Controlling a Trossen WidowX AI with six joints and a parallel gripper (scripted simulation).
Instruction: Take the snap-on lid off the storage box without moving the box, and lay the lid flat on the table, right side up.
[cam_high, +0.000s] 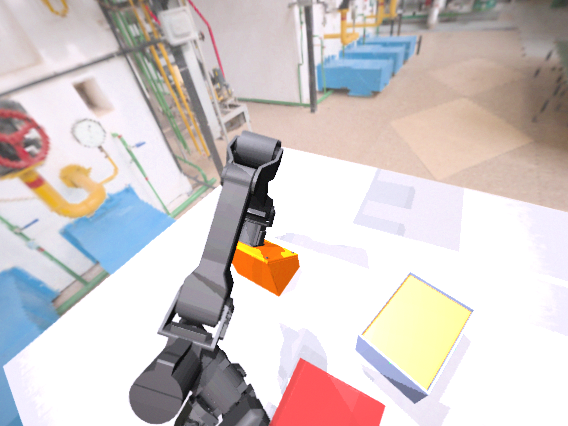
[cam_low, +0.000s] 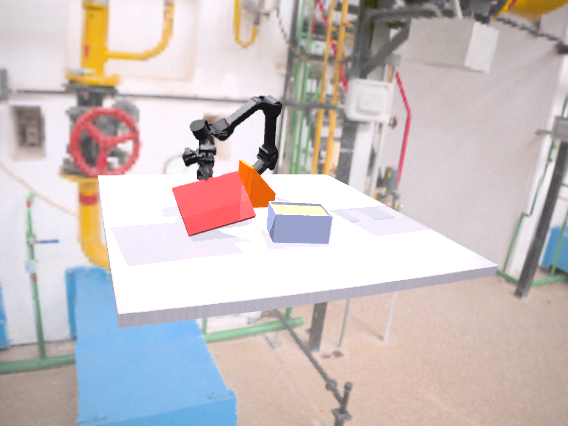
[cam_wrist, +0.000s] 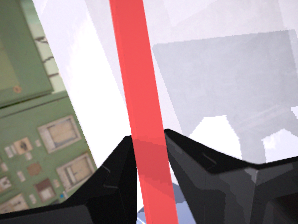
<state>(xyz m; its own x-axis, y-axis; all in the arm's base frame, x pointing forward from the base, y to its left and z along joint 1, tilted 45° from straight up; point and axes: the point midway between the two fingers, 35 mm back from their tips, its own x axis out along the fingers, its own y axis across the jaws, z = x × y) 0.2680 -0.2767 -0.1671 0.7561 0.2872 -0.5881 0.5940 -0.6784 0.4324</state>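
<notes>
Now: gripper tip 6 cm short of the red lid, 5 cm above it and 1 cm to the right of it. From my gripper tip the other things lie so: storage box: 31 cm to the left, 15 cm ahead, 12 cm below.
</notes>
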